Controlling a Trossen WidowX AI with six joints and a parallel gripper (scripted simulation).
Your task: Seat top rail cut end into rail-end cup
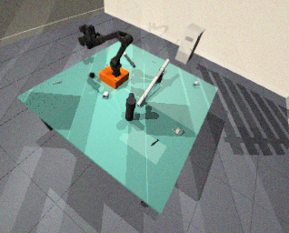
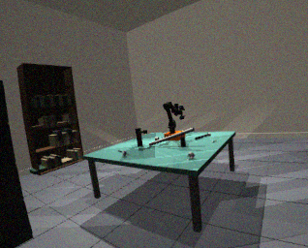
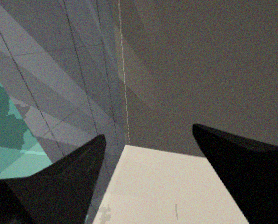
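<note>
Now: the dark rail-end cup 71 cm ahead of my gripper tip, 12 cm to the right of it and 12 cm below it. Also, from my gripper tip: short dark post (65 cm ahead, 36 cm to the left, 18 cm below); dark screw (103 cm ahead, 27 cm below, 18 cm to the right).
</note>
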